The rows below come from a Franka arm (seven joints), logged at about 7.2 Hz.
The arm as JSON. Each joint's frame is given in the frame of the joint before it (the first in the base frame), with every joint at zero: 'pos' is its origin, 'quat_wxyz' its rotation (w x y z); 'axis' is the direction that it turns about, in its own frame. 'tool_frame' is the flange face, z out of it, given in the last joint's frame.
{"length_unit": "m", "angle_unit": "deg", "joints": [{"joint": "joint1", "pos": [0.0, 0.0, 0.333], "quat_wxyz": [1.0, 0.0, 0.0, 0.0], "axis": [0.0, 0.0, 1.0]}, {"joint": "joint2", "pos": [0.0, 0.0, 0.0], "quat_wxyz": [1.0, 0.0, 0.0, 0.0], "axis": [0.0, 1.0, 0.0]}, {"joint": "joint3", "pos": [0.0, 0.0, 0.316], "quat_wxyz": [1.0, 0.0, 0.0, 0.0], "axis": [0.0, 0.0, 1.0]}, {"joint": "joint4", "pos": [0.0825, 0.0, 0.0], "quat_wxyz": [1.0, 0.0, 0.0, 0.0], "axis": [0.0, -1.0, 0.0]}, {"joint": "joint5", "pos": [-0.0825, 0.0, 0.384], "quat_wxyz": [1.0, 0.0, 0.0, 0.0], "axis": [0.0, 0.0, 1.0]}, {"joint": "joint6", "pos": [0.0, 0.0, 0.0], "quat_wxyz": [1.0, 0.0, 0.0, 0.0], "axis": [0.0, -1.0, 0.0]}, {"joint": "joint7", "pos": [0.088, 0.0, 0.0], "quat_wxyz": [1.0, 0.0, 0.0, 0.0], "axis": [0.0, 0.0, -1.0]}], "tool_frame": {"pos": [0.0, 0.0, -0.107], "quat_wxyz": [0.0, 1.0, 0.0, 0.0]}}
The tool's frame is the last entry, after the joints.
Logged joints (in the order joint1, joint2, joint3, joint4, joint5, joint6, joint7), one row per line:
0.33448 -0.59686 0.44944 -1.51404 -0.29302 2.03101 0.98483
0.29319 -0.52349 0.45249 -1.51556 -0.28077 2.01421 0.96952
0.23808 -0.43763 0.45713 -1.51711 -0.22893 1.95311 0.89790
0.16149 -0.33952 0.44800 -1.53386 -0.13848 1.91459 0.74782
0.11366 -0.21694 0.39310 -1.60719 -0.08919 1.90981 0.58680
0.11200 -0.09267 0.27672 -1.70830 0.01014 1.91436 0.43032
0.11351 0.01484 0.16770 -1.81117 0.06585 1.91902 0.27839
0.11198 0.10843 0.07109 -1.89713 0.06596 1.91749 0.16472
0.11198 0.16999 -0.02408 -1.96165 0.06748 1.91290 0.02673
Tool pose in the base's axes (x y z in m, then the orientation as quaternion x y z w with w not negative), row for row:
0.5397 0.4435 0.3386 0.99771 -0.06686 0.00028 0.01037
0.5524 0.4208 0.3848 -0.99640 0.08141 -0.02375 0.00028
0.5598 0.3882 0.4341 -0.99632 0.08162 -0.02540 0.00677
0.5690 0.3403 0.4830 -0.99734 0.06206 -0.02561 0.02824
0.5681 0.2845 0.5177 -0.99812 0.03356 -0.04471 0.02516
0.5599 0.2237 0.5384 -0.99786 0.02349 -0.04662 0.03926
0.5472 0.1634 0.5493 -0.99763 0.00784 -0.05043 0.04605
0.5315 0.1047 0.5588 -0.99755 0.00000 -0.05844 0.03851
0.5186 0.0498 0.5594 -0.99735 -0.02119 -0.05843 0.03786
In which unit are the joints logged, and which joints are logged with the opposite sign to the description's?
The joints are logged in radians. Opposite sign: joint2.
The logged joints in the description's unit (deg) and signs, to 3 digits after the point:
19.164 34.198 25.751 -86.748 -16.789 116.368 56.427
16.799 29.994 25.926 -86.835 -16.087 115.406 55.549
13.641 25.074 26.192 -86.924 -13.117 111.905 51.446
9.253 19.453 25.669 -87.884 -7.934 109.698 42.847
6.512 12.430 22.523 -92.085 -5.110 109.424 33.621
6.417 5.310 15.855 -97.878 0.581 109.685 24.656
6.504 -0.850 9.609 -103.772 3.773 109.952 15.951
6.416 -6.213 4.073 -108.698 3.779 109.864 9.438
6.416 -9.740 -1.380 -112.394 3.866 109.601 1.532

